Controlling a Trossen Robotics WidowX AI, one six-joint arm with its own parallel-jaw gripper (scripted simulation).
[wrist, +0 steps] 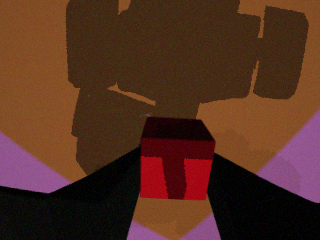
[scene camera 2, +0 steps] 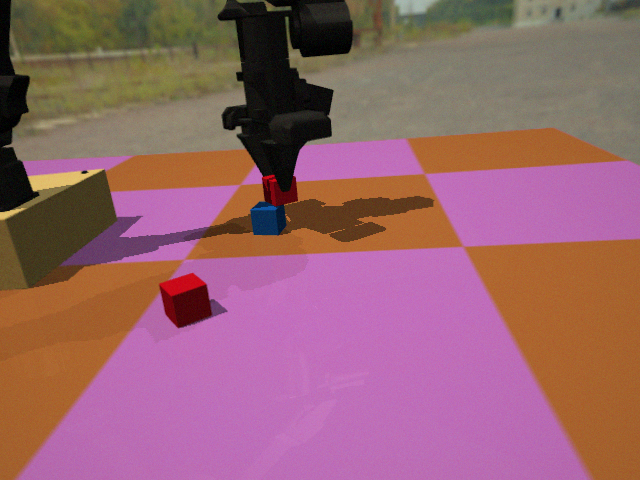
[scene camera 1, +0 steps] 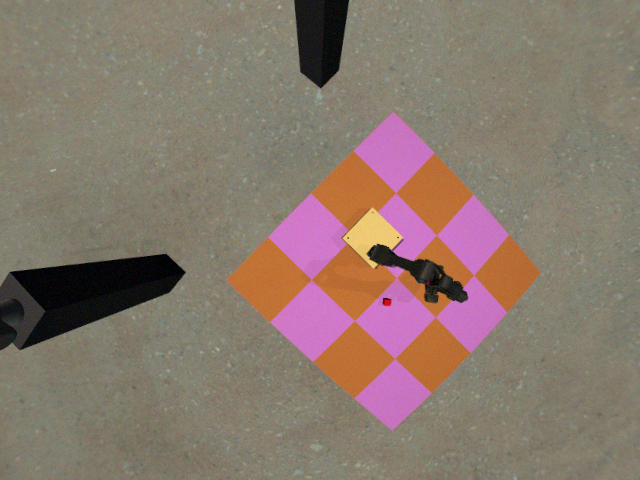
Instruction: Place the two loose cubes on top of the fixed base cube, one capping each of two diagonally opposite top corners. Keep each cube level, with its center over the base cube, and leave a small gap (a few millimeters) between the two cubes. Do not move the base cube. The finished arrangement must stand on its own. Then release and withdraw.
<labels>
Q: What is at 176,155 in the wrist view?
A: A red cube.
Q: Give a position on a red cube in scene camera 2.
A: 272,193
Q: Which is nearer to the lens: the blue base cube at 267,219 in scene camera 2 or the red cube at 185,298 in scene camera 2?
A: The red cube.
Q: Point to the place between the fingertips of my gripper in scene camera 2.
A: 279,188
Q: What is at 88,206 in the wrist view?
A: My gripper.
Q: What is my gripper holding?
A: A red cube.
</labels>
